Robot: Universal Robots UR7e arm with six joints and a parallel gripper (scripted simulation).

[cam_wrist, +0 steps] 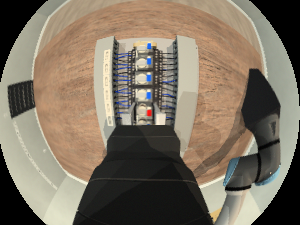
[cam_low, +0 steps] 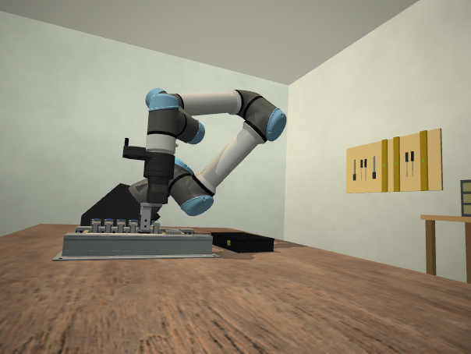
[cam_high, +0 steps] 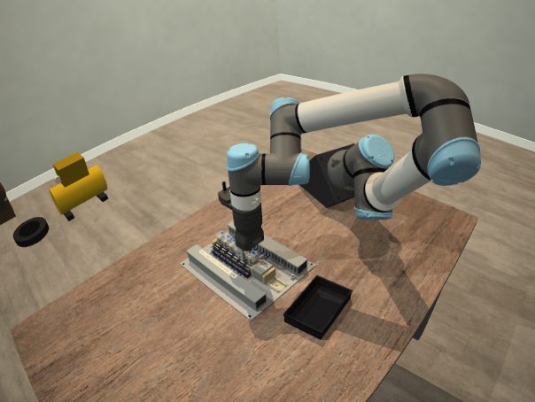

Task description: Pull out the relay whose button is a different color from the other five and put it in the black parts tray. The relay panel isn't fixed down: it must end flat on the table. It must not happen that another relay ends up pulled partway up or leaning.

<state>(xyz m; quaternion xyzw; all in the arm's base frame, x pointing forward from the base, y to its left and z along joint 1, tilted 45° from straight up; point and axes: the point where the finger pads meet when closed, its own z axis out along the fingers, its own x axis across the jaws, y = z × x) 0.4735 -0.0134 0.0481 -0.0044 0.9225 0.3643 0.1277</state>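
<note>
Right now the red-button relay is 10 mm below my hand. From my hand the other things lie so: grey relay panel (40 mm below, 10 mm to the right); black parts tray (260 mm to the left, 50 mm below, 30 mm behind).
</note>
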